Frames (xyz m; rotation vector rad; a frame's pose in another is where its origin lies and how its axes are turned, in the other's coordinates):
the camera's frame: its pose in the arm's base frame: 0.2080 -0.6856 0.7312 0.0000 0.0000 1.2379
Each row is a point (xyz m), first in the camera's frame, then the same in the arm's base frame.
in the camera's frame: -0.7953 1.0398 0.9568
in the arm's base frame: -1.0346 -1.0975 1.6880
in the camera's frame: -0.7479 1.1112 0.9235
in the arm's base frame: -1.0866 -1.0293 1.6547
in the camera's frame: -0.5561 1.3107 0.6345
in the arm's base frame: -1.2125 -0.7829 1.3657
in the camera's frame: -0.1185 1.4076 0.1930
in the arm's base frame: -1.1610 -0.3376 0.9242
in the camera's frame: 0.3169 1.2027 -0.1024
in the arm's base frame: -0.8251 0.0069 0.6288
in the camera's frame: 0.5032 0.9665 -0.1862
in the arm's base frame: -0.5410 0.1058 0.5450
